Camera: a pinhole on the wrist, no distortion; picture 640 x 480 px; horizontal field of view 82.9 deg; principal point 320.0 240.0 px. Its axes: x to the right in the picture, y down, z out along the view. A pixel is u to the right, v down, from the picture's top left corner.
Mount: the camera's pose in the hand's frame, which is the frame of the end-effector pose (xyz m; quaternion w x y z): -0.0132 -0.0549 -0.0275 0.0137 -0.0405 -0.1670 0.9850
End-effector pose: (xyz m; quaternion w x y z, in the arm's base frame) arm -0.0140 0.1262 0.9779 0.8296 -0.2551 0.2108 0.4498
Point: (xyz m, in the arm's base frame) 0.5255 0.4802 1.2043
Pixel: 22 318
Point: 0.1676 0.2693 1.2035
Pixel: 214 214
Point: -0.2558 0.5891 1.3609
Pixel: outside the picture
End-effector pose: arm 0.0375 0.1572 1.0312 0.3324 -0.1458 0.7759 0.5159
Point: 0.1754 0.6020 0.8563
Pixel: 229 76
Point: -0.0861 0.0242 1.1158
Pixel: behind the camera
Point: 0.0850 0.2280 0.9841
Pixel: 229 18
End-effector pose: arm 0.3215 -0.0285 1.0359 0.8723 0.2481 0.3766 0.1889
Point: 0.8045 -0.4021 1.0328
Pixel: 201 326
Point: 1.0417 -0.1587 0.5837
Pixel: outside the picture
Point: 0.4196 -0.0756 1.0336
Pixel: 100 98
